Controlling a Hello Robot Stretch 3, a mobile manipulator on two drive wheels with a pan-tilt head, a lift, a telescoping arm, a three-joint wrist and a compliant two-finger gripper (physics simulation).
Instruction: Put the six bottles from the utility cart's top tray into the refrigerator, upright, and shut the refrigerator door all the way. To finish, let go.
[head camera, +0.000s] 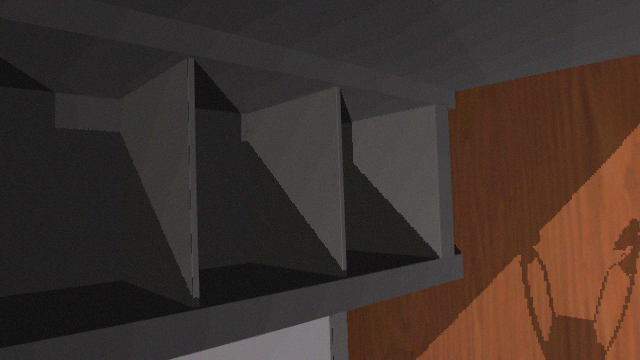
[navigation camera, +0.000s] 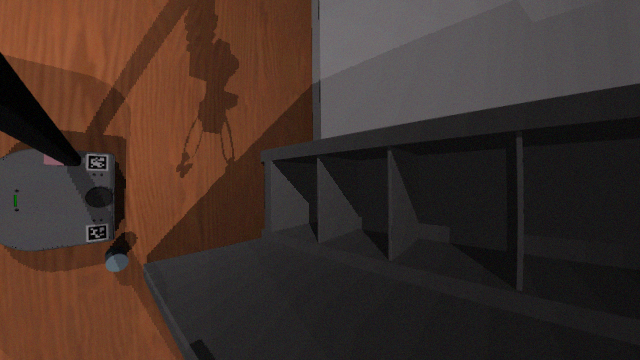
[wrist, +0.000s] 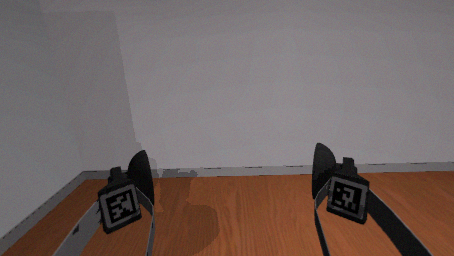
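Where they show: gripper, fingertip midpoint: (wrist: 231, 165); robot's base at its link origin: (navigation camera: 98, 195).
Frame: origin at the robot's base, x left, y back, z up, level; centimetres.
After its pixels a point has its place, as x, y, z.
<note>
The dark grey refrigerator (head camera: 300, 300) @[22.7, -80.5, 68.4] (navigation camera: 450, 122) @[25.4, -80.4, 114.6] shows sideways, with its front open. No bottle shows in the parts of its shelf spaces in view. Its door (head camera: 400, 35) @[-32.0, -57.9, 59.0] (navigation camera: 300, 310) @[-31.9, -40.7, 82.3] stands swung open, with a dark handle (navigation camera: 203, 350) @[-31.8, -16.2, 76.9] at the lower edge of the navigation view. My gripper (wrist: 231, 165) @[-46.2, 1.9, 102.8] is open, with nothing between its fingertips, above the floor and facing a wall. The gripper's shadow falls on the floor in the head and navigation views. The utility cart does not show. I cannot tell whether a small blue-grey round-topped object (navigation camera: 117, 261) @[-25.7, -5.4, 14.3] is a bottle.
The blue-grey object stands on the wooden floor (head camera: 525, 150) @[-11.7, -58.7, 0.0] (navigation camera: 160, 210) @[-8.4, -22.4, 0.0] (wrist: 250, 215) @[-163.8, 14.9, 0.0] close to the front corner of my base (navigation camera: 50, 215) @[-5.4, 11.7, 16.0]. A pale wall (head camera: 280, 345) @[54.7, -136.3, 33.7] (navigation camera: 450, 45) @[85.4, -136.0, 109.6] (wrist: 250, 90) @[-220.4, 19.6, 80.9] runs beside the refrigerator. In the wrist view it meets another wall at the left.
</note>
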